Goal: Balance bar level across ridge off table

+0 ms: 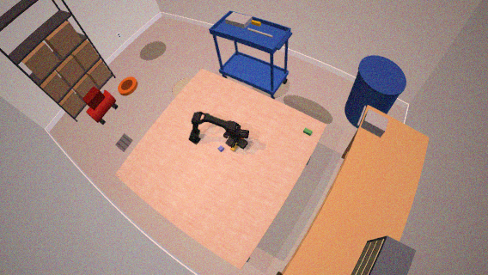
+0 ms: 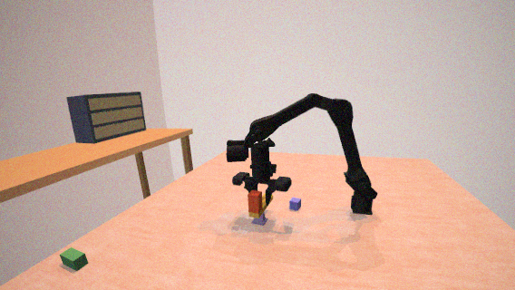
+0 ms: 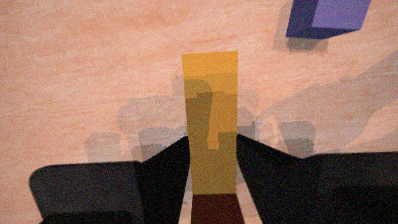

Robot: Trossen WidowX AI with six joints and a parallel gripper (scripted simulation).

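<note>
My gripper tip is now 10 cm past the purple cube, 8 cm to the left of it and 3 cm above it. Round my gripper tip: green block: 41 cm ahead, 38 cm to the left, 3 cm below.
</note>
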